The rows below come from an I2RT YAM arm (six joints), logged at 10 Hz.
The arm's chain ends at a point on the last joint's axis. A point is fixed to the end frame.
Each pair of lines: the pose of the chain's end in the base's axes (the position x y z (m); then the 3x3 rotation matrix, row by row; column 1 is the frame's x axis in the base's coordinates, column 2 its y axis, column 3 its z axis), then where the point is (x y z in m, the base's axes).
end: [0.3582, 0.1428, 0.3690], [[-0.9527, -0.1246, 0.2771], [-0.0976, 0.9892, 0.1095], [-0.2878, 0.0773, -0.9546]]
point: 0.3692 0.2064 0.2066
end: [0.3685, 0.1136, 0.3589], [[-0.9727, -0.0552, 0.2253], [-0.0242, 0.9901, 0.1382], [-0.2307, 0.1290, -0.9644]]
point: 0.3738 0.1842 0.1992
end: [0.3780, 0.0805, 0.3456], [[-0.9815, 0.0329, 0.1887], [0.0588, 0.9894, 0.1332], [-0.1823, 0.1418, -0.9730]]
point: 0.3813 0.1527 0.1865
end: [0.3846, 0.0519, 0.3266], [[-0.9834, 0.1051, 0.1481], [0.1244, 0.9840, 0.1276], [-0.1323, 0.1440, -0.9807]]
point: 0.3847 0.1249 0.1679
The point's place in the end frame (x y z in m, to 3 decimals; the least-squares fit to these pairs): 0.030 0.049 0.165
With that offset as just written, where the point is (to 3 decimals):
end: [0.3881, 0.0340, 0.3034], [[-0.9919, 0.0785, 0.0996], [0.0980, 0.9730, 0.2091], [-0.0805, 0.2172, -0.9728]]
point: 0.379 0.119 0.151
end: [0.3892, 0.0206, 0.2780], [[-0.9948, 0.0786, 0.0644], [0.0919, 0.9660, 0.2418], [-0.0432, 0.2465, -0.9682]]
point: 0.374 0.111 0.129
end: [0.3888, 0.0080, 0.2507], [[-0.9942, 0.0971, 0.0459], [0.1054, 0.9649, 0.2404], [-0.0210, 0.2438, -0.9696]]
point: 0.371 0.098 0.102
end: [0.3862, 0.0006, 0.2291], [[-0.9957, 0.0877, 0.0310], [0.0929, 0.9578, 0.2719], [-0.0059, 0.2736, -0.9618]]
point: 0.366 0.095 0.084
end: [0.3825, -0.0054, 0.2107], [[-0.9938, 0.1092, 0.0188], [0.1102, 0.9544, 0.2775], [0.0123, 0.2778, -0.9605]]
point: 0.361 0.090 0.066
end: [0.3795, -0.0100, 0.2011], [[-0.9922, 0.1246, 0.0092], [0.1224, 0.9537, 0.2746], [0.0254, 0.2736, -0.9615]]
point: 0.357 0.086 0.057
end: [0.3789, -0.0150, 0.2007], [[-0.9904, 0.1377, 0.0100], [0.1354, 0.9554, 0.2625], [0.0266, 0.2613, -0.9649]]
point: 0.358 0.079 0.055
